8 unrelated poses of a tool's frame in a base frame.
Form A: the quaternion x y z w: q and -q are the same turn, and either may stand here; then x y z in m.
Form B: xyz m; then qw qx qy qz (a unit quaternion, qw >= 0). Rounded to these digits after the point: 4 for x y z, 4 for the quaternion.
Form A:
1: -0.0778, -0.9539, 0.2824, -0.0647, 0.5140, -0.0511, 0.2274
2: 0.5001, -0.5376, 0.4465, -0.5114, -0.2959, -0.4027, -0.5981
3: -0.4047, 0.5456, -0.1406, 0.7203, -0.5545, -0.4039, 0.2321
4: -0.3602, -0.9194, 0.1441, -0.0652, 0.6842, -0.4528, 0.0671
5: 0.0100, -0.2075, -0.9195, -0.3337, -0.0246, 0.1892, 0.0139
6: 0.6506, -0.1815, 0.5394, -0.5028, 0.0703, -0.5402, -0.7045
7: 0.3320, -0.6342, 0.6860, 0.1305, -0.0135, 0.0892, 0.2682
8: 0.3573, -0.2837, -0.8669, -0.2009, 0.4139, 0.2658, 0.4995
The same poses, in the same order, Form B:
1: 0.5140, -0.0511, 0.2274, 0.0647, 0.0778, 0.9539, -0.2824
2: -0.2959, -0.4027, -0.5981, 0.5114, -0.5001, 0.5376, -0.4465
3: -0.5545, -0.4039, 0.2321, 0.7203, -0.4047, 0.5456, -0.1406
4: 0.6842, -0.4528, 0.0671, 0.0652, 0.3602, 0.9194, -0.1441
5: -0.0246, 0.1892, 0.0139, 0.3337, -0.0100, 0.2075, 0.9195
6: 0.0703, -0.5402, -0.7045, 0.5028, -0.6506, 0.1815, -0.5394
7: -0.0135, 0.0892, 0.2682, 0.1305, 0.3320, -0.6342, 0.6860
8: 0.4139, 0.2658, 0.4995, 0.2009, -0.3573, 0.2837, 0.8669
